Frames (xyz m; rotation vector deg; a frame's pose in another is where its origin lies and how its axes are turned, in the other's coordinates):
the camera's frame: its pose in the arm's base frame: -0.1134 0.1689 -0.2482 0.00 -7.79 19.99
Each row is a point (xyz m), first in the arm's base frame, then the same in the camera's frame.
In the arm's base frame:
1: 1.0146 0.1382 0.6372
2: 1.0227 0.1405 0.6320
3: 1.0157 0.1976 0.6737
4: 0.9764 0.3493 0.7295
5: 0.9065 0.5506 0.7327
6: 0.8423 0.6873 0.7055
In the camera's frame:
1: 1.1570 -0.4340 0.7282
2: 1.1646 -0.4345 0.7219
3: 1.1831 -0.3794 0.7629
4: 1.2056 -0.2248 0.8198
5: 1.2096 -0.0118 0.8275
6: 1.1928 0.1392 0.8059

